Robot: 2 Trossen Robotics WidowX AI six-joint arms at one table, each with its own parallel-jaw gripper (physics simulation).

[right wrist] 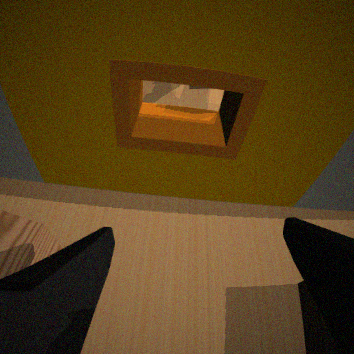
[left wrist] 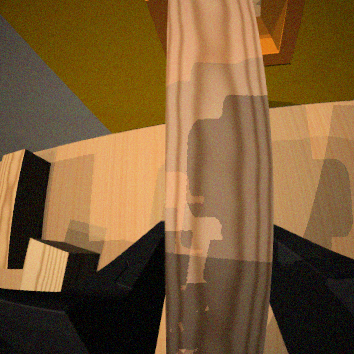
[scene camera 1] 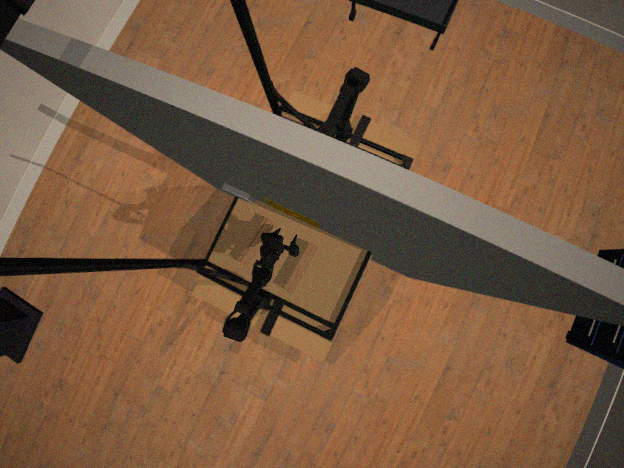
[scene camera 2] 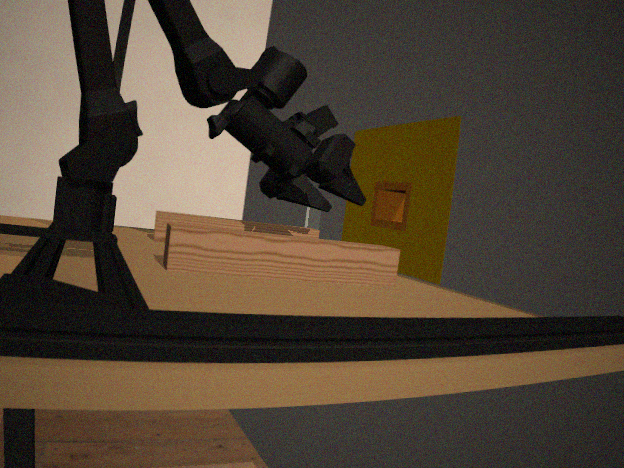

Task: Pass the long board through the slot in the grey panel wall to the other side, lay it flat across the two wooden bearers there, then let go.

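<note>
The long board (left wrist: 215,95) runs up the left wrist view, its far end out of view at the top, overlapping the slot's brown frame (left wrist: 294,30) (right wrist: 125,112) (scene camera 2: 375,206). My left gripper (left wrist: 208,227) is shut on the board, above its table. No board shows in the slot opening in the right wrist view. My right gripper (scene camera 1: 287,235) (scene camera 2: 346,205) (right wrist: 199,232) is open and empty, above the bearers and facing the slot. The two wooden bearers, the near one (scene camera 2: 282,256) and the back one (scene camera 2: 160,226), lie side by side; part of one bearer (right wrist: 22,240) shows in the right wrist view.
The grey wall (scene camera 1: 312,186) (scene camera 2: 534,176) stands between the two arms, with a yellow panel (scene camera 2: 428,151) (right wrist: 60,125) (left wrist: 75,60) around the slot. Two wooden blocks, one tall (left wrist: 9,200) and one shorter (left wrist: 45,265), stand left of the board. A black rail (scene camera 2: 352,340) edges the right arm's table.
</note>
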